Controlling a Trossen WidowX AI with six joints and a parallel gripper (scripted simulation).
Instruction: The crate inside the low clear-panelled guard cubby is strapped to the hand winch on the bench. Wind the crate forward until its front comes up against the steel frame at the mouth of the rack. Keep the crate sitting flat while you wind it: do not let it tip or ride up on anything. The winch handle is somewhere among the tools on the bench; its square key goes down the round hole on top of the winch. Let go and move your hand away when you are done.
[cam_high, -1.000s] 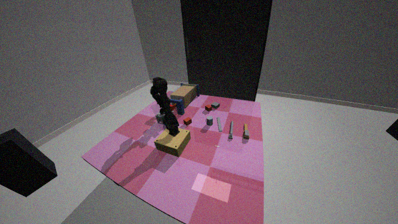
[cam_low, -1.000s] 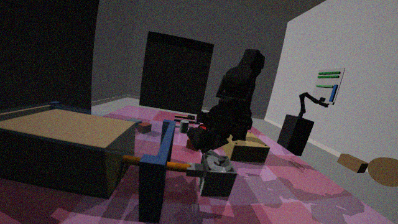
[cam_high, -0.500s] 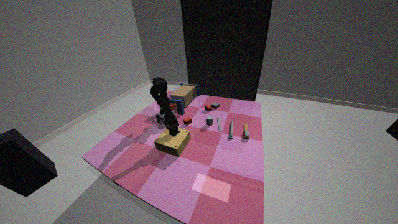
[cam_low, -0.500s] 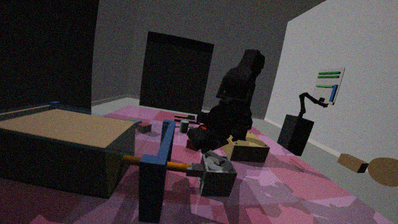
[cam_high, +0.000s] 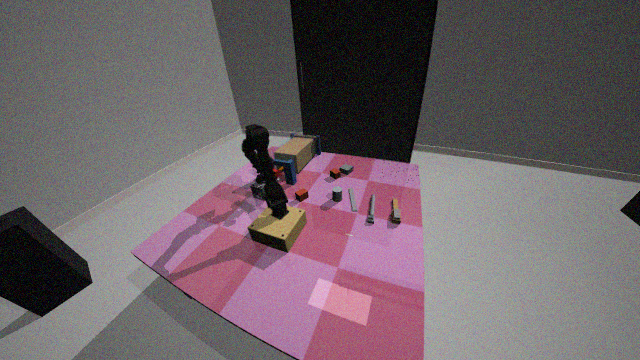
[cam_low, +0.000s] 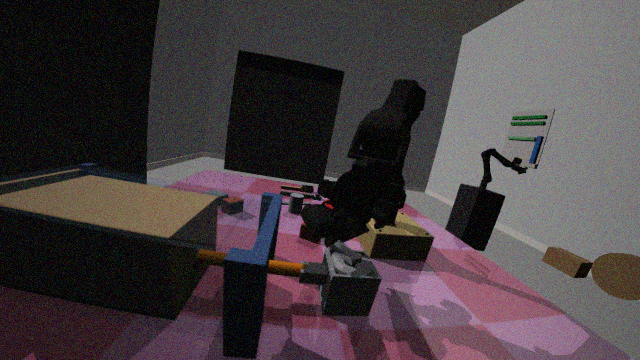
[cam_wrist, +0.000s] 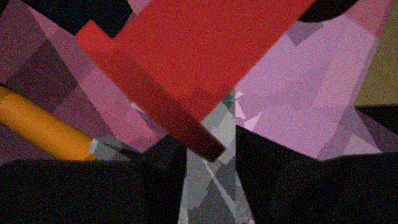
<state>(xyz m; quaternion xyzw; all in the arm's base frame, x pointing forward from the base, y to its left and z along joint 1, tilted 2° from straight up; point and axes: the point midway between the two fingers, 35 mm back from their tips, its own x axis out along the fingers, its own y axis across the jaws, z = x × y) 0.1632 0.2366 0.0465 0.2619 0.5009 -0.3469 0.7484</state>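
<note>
My gripper tip is now 5 cm below the red knob, 3 cm to the left of it and 2 cm short of it. Round my gripper tip: red-knobbed winch handle 2 cm above; then blue steel frame 12 cm ahead, 8 cm to the left, 2 cm above; then grey hand winch 6 cm below, 5 cm behind, 4 cm to the left.
</note>
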